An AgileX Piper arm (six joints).
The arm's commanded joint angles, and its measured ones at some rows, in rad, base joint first. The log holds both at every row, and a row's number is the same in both.
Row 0, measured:
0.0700, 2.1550, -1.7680, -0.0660, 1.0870, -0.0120
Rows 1 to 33, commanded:
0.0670, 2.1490, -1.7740, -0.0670, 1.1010, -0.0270
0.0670, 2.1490, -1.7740, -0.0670, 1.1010, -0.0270
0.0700, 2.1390, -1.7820, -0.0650, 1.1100, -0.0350
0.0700, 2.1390, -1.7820, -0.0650, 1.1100, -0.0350
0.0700, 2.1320, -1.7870, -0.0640, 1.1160, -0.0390
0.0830, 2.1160, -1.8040, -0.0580, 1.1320, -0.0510
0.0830, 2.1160, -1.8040, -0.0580, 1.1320, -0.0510
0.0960, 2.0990, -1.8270, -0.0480, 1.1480, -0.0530
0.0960, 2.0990, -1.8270, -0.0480, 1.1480, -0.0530
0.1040, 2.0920, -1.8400, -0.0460, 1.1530, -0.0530
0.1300, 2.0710, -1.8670, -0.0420, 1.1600, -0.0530
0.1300, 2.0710, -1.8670, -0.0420, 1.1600, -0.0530
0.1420, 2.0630, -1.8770, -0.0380, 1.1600, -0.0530
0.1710, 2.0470, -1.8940, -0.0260, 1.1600, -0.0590
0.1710, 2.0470, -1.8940, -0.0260, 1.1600, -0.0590
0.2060, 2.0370, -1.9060, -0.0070, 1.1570, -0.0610
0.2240, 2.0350, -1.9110, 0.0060, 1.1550, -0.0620
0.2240, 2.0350, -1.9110, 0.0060, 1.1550, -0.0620
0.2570, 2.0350, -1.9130, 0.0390, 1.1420, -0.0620
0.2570, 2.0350, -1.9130, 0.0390, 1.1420, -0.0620
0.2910, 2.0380, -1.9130, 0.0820, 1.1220, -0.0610
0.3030, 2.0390, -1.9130, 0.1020, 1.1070, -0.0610
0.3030, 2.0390, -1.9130, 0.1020, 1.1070, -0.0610
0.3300, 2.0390, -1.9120, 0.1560, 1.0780, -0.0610
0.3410, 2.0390, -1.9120, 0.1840, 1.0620, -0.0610
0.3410, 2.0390, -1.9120, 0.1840, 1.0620, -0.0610
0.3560, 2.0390, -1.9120, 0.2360, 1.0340, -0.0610
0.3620, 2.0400, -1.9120, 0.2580, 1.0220, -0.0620
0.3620, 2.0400, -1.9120, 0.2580, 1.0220, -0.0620
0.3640, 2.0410, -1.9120, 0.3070, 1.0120, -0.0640
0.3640, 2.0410, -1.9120, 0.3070, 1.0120, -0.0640
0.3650, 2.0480, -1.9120, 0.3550, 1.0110, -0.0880
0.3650, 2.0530, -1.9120, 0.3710, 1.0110, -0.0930
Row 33, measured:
0.3640, 2.0400, -1.9080, 0.3080, 1.0250, -0.0620
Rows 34 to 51, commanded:
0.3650, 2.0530, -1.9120, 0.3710, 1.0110, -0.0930
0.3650, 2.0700, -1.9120, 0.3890, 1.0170, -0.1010
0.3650, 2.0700, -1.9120, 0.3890, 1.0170, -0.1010
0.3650, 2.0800, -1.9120, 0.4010, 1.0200, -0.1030
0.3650, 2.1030, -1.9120, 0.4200, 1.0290, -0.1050
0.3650, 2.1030, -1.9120, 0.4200, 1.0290, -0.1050
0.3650, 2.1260, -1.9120, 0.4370, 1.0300, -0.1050
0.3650, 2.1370, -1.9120, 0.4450, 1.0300, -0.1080
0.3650, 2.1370, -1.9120, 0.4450, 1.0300, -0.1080
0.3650, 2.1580, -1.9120, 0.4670, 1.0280, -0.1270
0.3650, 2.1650, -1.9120, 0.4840, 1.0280, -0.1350
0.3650, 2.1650, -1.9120, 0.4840, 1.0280, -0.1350
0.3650, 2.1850, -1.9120, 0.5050, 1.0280, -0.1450
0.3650, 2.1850, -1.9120, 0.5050, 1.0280, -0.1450
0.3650, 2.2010, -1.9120, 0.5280, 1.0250, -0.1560
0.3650, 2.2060, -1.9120, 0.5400, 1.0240, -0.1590
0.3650, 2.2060, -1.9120, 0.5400, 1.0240, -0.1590
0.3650, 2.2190, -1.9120, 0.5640, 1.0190, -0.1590
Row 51, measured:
0.3640, 2.2040, -1.9080, 0.5230, 1.0230, -0.1390
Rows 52 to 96, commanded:
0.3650, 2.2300, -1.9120, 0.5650, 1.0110, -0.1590
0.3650, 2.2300, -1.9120, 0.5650, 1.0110, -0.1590
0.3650, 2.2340, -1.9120, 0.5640, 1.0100, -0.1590
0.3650, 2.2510, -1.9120, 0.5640, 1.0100, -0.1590
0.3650, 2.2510, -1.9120, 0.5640, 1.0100, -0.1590
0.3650, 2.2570, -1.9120, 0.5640, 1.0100, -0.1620
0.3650, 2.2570, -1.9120, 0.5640, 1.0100, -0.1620
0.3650, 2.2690, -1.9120, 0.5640, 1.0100, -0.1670
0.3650, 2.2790, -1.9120, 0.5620, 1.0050, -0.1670
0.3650, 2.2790, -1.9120, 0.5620, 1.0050, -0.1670
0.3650, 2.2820, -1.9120, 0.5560, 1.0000, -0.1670
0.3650, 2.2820, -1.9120, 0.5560, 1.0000, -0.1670
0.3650, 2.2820, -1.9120, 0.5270, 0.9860, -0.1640
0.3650, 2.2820, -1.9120, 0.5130, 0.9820, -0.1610
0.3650, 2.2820, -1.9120, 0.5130, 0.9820, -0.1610
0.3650, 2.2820, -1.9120, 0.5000, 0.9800, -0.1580
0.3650, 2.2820, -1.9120, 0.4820, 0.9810, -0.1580
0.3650, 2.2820, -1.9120, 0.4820, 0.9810, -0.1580
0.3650, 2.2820, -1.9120, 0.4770, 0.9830, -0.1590
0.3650, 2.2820, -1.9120, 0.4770, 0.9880, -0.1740
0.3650, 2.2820, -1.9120, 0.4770, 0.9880, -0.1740
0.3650, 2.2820, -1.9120, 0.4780, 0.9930, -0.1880
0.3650, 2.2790, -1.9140, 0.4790, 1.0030, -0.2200
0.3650, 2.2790, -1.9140, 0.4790, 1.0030, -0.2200
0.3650, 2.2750, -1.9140, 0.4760, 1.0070, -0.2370
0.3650, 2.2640, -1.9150, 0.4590, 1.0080, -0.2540
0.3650, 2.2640, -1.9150, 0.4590, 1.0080, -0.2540
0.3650, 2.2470, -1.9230, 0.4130, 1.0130, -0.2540
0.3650, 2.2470, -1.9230, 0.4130, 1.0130, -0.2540
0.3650, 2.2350, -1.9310, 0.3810, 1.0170, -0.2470
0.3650, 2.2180, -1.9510, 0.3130, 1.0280, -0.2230
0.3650, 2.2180, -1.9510, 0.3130, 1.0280, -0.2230
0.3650, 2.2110, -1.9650, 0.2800, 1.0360, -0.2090
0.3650, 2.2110, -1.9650, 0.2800, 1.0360, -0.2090
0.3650, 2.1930, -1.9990, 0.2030, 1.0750, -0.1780
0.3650, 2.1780, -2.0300, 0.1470, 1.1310, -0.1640
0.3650, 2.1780, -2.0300, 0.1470, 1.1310, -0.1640
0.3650, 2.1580, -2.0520, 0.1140, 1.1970, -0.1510
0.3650, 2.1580, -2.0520, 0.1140, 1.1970, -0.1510
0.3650, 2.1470, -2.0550, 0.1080, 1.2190, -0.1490
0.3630, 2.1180, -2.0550, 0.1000, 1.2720, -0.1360
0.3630, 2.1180, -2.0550, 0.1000, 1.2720, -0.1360
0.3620, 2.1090, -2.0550, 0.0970, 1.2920, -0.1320
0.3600, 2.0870, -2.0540, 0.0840, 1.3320, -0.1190
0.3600, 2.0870, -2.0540, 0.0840, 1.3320, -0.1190
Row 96, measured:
0.3640, 2.1190, -2.0490, 0.1030, 1.2080, -0.1400
